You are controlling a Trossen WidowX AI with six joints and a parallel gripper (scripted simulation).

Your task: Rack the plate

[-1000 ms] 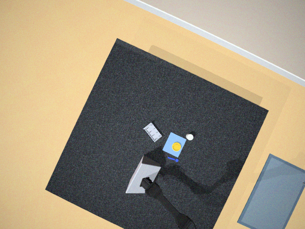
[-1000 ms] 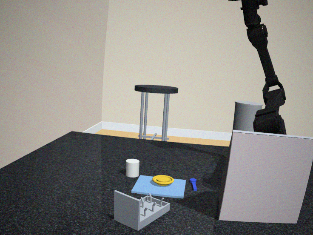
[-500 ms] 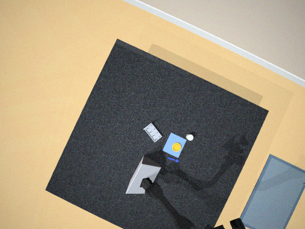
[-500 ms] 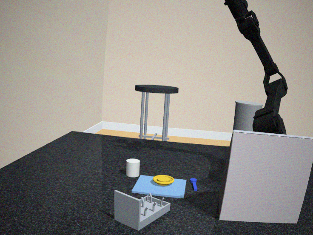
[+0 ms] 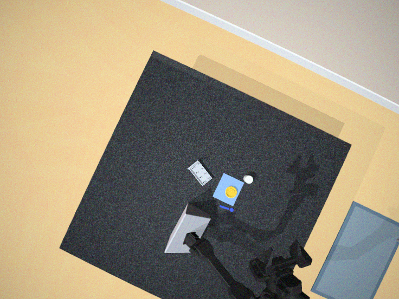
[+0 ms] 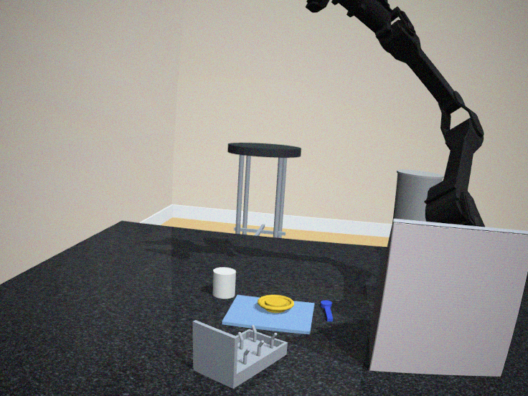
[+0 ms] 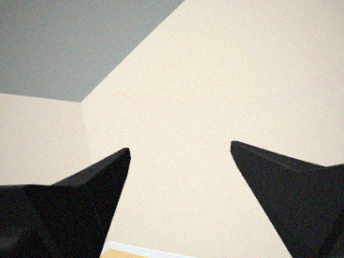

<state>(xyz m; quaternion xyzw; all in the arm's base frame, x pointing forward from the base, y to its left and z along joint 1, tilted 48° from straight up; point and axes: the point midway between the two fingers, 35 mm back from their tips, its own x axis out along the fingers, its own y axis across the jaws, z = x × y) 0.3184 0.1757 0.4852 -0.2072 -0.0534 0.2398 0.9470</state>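
Now: gripper tip 650 mm above the yellow plate, 80 mm to the right of it and 20 mm short of it. Also, from my gripper tip: grey dish rack 640 mm below, 280 mm to the left, 60 mm ahead; white cup 640 mm below, 120 mm ahead, 10 mm to the left; blue spoon 660 mm below, 80 mm behind, 60 mm to the left.
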